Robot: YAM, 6 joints.
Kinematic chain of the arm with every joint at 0, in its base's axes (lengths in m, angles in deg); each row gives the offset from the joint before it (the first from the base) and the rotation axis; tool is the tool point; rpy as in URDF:
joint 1: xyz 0 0 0.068 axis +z
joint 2: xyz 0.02 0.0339 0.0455 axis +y
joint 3: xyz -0.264 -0.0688 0 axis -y
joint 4: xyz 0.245 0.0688 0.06 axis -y
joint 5: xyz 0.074 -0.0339 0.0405 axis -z
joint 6: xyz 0.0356 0 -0.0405 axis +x
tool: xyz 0 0 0 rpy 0 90 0
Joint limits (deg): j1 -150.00..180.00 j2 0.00..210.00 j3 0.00..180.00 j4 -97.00..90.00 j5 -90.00..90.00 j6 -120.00..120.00
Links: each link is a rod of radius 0.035 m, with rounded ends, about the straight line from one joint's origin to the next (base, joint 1, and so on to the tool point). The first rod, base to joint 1, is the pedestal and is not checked.
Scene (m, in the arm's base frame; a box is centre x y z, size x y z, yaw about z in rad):
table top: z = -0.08
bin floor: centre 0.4 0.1 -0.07 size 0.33 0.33 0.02 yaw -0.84
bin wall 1: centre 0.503 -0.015 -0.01 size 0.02 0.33 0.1 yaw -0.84
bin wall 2: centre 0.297 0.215 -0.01 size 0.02 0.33 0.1 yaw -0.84
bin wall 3: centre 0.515 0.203 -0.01 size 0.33 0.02 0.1 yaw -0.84
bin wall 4: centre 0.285 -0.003 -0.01 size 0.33 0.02 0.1 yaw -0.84
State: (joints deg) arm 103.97 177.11 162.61 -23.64 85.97 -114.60
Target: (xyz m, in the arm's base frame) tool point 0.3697 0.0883 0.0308
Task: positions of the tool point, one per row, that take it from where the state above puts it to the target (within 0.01 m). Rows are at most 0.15 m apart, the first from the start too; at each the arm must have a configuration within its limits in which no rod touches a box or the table.
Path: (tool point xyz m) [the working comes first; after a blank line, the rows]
Joints at the target: 18.79 143.02 85.82 -60.42 85.45 -114.60
Straight joint move there: touches bin wall 2, bin wall 3.

1: 0.0378 0.5797 0.0871
2: 0.1725 0.5281 0.0989
3: 0.2805 0.4400 0.1113
4: 0.3517 0.3274 0.1237
5: 0.3812 0.2051 0.1358
6: 0.3697 0.0883 0.1467
7: 0.3741 0.0898 0.0890
8: 0.3697 0.0883 0.0308

